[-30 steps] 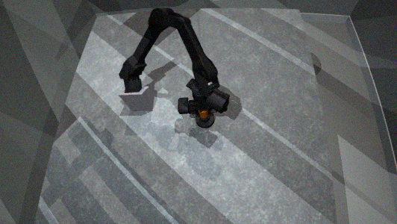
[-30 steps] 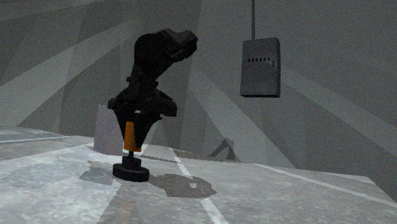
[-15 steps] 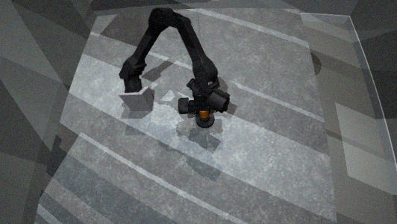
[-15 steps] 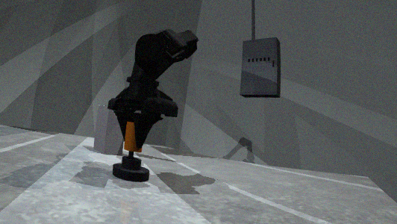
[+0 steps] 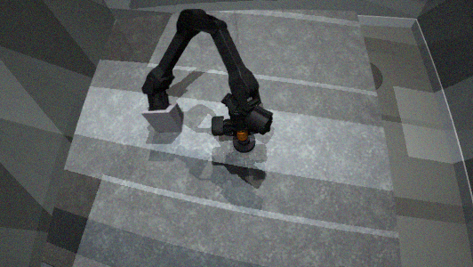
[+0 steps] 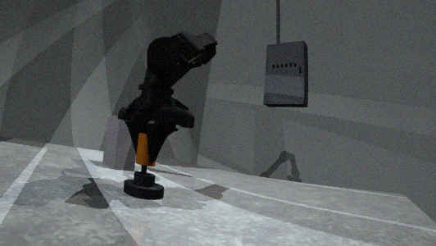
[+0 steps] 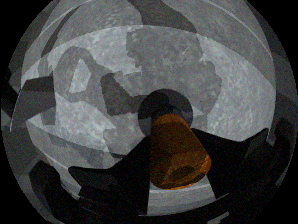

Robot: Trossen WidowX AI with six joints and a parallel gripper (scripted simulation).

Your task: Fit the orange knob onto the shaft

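Now: the knob 2 cm above my gripper tip. Round my gripper tip: dark pedestal (4 cm below).
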